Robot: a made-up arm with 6 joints. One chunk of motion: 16 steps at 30 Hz.
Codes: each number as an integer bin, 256 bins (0 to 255) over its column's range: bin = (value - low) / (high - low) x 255, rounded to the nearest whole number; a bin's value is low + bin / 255 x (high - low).
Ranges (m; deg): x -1.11..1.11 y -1.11..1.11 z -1.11..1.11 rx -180..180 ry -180..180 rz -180..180
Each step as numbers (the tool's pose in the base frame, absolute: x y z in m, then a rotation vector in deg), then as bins.
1 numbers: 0.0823 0.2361 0.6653 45.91 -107.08 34.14
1 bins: 137 155 204 160 52 152
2 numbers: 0.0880 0.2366 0.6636 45.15 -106.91 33.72
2 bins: 138 155 204 159 52 151
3 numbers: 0.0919 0.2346 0.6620 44.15 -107.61 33.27
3 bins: 138 154 204 159 51 151
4 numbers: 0.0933 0.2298 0.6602 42.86 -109.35 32.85
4 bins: 138 154 203 158 50 151
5 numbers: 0.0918 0.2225 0.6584 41.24 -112.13 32.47
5 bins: 138 153 203 157 48 150
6 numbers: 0.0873 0.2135 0.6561 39.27 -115.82 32.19
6 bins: 138 152 203 155 45 150
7 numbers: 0.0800 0.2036 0.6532 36.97 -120.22 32.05
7 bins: 137 151 203 154 42 150
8 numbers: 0.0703 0.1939 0.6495 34.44 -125.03 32.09
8 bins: 136 150 202 152 39 150
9 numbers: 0.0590 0.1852 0.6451 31.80 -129.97 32.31
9 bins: 134 149 202 150 35 150
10 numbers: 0.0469 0.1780 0.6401 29.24 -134.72 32.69
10 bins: 133 148 201 148 32 151
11 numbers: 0.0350 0.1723 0.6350 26.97 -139.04 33.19
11 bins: 132 147 200 147 29 151
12 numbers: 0.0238 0.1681 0.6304 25.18 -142.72 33.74
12 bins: 130 147 200 145 26 151
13 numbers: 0.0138 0.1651 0.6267 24.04 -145.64 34.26
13 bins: 129 146 199 145 24 152
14 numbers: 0.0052 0.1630 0.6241 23.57 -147.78 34.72
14 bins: 128 146 199 144 23 152
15 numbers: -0.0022 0.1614 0.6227 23.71 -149.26 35.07
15 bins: 127 146 199 144 22 152
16 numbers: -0.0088 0.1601 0.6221 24.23 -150.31 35.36
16 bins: 126 146 199 145 21 153
